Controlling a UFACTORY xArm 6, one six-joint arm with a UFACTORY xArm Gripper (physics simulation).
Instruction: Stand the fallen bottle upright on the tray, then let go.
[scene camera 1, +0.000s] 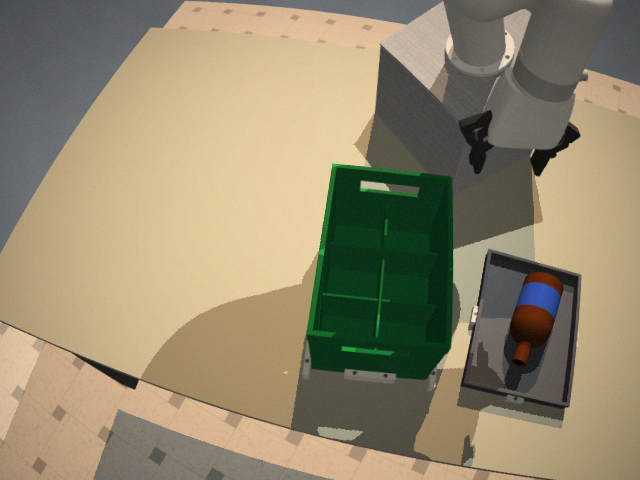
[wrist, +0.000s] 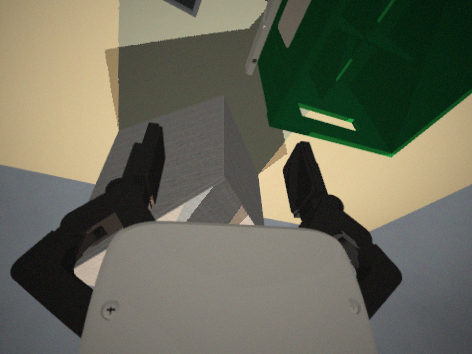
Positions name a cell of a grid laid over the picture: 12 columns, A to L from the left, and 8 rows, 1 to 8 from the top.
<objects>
gripper: scene camera 1 J3; wrist F4
brown bottle: scene camera 1 J6; not seen in the wrist view (out of frame)
</objects>
